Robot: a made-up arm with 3 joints. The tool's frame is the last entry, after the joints. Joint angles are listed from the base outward. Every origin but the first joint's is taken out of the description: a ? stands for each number. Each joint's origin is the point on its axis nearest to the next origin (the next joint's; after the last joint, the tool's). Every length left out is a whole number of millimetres.
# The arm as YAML. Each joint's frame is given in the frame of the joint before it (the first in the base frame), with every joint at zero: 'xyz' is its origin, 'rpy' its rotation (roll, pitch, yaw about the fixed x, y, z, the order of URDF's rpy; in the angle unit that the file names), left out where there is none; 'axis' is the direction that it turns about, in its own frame. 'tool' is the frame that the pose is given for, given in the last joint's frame.
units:
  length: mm
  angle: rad
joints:
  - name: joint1
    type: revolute
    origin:
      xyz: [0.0, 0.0, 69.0]
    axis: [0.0, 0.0, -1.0]
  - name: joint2
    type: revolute
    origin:
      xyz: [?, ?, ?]
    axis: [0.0, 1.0, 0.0]
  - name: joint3
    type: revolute
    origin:
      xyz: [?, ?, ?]
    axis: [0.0, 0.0, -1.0]
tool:
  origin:
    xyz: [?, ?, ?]
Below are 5 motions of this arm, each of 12 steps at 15 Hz.
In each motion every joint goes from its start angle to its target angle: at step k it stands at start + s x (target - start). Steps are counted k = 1, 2, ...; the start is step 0. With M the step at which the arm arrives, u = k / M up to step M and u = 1 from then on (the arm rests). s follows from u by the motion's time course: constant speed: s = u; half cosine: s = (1 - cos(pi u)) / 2; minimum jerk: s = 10 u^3 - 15 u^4 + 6 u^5.
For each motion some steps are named. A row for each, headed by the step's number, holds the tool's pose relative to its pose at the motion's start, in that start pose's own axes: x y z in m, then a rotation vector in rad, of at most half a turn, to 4 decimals.
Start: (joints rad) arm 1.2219 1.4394 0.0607
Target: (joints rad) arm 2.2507 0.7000 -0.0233
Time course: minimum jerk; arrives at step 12
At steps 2, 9, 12:
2: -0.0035 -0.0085 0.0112 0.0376 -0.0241 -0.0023
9: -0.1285 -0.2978 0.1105 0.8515 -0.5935 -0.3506
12: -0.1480 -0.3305 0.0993 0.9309 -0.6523 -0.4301

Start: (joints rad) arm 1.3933 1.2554 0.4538
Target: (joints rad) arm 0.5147 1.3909 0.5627
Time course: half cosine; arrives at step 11
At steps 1, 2, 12:
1: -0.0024 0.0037 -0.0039 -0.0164 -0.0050 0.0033
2: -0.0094 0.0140 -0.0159 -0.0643 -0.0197 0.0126
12: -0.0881 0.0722 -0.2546 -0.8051 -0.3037 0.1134

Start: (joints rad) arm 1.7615 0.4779 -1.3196
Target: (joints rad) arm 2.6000 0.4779 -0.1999
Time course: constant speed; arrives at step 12
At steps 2, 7, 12:
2: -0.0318 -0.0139 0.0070 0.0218 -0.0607 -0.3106
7: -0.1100 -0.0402 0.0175 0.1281 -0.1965 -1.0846
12: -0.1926 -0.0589 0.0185 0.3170 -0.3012 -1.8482

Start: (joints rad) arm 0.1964 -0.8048 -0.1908
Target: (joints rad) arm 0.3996 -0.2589 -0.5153
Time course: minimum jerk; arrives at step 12
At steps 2, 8, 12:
2: 0.0041 -0.0015 -0.0045 -0.0013 0.0200 0.0065
8: 0.0679 -0.0475 -0.1106 0.0496 0.4368 0.1177
12: 0.0769 -0.0644 -0.1426 0.0901 0.5462 0.1389

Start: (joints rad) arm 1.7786 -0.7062 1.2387
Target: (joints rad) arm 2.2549 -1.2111 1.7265
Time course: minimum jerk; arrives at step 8
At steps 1, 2, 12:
1: 0.0005 0.0000 0.0008 0.0061 -0.0073 -0.0136
2: 0.0030 -0.0001 0.0050 0.0399 -0.0472 -0.0871
12: -0.0079 -0.0125 0.0317 0.4684 -0.4453 -0.7476

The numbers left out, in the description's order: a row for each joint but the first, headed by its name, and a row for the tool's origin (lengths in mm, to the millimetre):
joint2: 12.0 167.0 0.0
joint3: 234.0 0.0 180.0
tool: -49.0 12.0 0.0

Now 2 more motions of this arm.
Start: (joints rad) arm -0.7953 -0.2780 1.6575
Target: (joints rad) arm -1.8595 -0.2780 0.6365
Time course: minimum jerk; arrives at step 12
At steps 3, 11, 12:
3: -0.0193 -0.0309 0.0069 -0.0010 0.0303 0.2116
11: 0.0031 -0.2987 0.0712 0.1360 0.3035 2.0255
12: 0.0040 -0.2998 0.0715 0.1377 0.3051 2.0358

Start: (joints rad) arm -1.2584 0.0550 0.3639
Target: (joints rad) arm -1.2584 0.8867 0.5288
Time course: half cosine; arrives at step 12
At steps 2, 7, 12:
2: 0.0092 0.0040 -0.0110 -0.0201 0.0520 -0.0110
7: 0.0611 0.0277 -0.1219 -0.2115 0.4791 -0.1014
12: 0.0666 0.0323 -0.2049 -0.3594 0.7510 -0.1553

